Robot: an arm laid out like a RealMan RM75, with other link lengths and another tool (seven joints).
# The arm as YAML. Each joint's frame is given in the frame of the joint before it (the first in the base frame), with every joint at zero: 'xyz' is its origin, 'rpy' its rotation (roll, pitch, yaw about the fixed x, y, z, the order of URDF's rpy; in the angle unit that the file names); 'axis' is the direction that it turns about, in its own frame. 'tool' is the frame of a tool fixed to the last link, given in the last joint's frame.
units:
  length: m
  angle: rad
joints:
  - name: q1
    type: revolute
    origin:
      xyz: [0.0, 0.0, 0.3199]
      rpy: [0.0, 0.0, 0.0]
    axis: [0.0, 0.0, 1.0]
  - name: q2
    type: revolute
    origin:
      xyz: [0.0, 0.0, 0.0]
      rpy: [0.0, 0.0, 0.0]
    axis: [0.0, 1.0, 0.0]
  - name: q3
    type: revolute
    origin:
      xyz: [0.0, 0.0, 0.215]
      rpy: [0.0, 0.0, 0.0]
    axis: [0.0, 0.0, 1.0]
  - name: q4
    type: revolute
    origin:
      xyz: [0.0, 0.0, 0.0]
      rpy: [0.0, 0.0, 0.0]
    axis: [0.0, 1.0, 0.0]
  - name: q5
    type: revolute
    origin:
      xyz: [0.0, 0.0, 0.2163]
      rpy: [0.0, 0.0, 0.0]
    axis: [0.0, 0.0, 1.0]
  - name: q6
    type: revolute
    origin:
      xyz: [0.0, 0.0, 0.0]
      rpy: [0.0, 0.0, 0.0]
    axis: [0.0, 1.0, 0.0]
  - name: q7
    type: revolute
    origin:
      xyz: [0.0, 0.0, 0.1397]
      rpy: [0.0, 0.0, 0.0]
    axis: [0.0, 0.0, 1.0]
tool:
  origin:
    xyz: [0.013, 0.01, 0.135]
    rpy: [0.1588, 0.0, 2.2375]
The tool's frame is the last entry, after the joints.
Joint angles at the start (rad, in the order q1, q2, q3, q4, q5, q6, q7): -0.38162 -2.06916 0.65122 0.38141 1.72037 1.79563 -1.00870
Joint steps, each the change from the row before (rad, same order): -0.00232 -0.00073 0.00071 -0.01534 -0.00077 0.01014 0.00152; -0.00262 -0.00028 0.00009 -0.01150 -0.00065 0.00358 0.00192; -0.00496 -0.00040 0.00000 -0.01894 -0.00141 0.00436 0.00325; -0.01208 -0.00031 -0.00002 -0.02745 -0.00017 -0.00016 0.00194; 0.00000 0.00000 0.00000 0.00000 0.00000 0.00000 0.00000; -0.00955 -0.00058 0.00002 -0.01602 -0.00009 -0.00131 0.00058; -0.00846 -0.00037 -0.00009 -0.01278 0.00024 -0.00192 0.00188; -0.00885 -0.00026 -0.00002 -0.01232 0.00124 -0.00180 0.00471; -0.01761 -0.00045 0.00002 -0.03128 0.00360 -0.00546 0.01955; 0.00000 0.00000 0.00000 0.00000 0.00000 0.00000 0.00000; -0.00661 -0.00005 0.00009 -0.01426 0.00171 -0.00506 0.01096; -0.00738 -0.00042 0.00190 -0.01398 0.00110 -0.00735 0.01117; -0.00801 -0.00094 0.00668 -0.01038 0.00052 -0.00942 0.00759; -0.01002 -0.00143 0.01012 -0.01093 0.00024 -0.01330 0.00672; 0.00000 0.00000 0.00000 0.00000 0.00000 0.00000 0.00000; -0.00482 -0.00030 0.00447 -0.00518 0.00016 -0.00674 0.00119
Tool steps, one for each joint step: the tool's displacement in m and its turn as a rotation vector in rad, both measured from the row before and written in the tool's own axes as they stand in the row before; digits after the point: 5 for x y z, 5 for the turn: 0.00293 -0.00263 0.00156 0.01504 0.00013 -0.01246; 0.00153 -0.00101 0.00121 0.00780 -0.00101 -0.00758; 0.00216 -0.00137 0.00210 0.01181 -0.00219 -0.01180; 0.00237 -0.00063 0.00416 0.01285 -0.00069 -0.01779; 0.00000 0.00000 0.00000 0.00000 0.00000 0.00000; 0.00113 -0.00031 0.00322 0.00795 0.00091 -0.01003; 0.00081 -0.00008 0.00275 0.00575 0.00153 -0.00624; 0.00103 -0.00007 0.00281 0.00553 0.00346 -0.00321; 0.00336 0.00052 0.00568 0.01018 0.00698 -0.00296; 0.00000 0.00000 0.00000 0.00000 0.00000 0.00000; 0.00154 0.00104 0.00209 0.00125 0.00201 0.00017; 0.00170 0.00154 0.00243 -0.00031 0.00324 0.00045; 0.00217 0.00205 0.00279 -0.00260 0.00773 -0.00107; 0.00274 0.00293 0.00351 -0.00512 0.01092 -0.00259; 0.00000 0.00000 0.00000 0.00000 0.00000 0.00000; 0.00107 0.00150 0.00153 -0.00315 0.00467 -0.00277
